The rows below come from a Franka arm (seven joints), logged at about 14 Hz.
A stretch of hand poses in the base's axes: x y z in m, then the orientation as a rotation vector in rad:
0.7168, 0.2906, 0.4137, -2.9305, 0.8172, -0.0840
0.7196, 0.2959, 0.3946, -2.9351, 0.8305, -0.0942
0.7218, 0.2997, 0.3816, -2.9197, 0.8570, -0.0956
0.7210, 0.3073, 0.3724, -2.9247, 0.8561, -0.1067
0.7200, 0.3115, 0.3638, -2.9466, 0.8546, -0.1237
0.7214, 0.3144, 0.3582, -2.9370, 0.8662, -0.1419
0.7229, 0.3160, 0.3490, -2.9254, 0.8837, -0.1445
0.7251, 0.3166, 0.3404, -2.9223, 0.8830, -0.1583
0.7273, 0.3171, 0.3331, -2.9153, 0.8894, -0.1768
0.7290, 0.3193, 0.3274, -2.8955, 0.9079, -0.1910
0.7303, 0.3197, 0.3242, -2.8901, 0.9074, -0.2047
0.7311, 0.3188, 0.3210, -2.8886, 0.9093, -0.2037
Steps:
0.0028, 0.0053, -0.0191, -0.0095, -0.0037, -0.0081
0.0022, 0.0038, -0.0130, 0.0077, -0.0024, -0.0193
-0.0008, 0.0076, -0.0092, -0.0068, -0.0056, 0.0010
-0.0010, 0.0042, -0.0086, -0.0235, -0.0044, 0.0037
0.0014, 0.0029, -0.0056, 0.0021, -0.0128, -0.0092
0.0015, 0.0016, -0.0092, 0.0059, -0.0032, -0.0129
0.0022, 0.0006, -0.0086, -0.0002, -0.0094, -0.0004
0.0022, 0.0005, -0.0073, 0.0005, -0.0127, -0.0056
0.0017, 0.0022, -0.0057, 0.0102, -0.0127, -0.0151
0.0013, 0.0004, -0.0032, 0.0015, -0.0101, -0.0009
0.0008, -0.0009, -0.0032, 0.0012, 0.0004, -0.0014

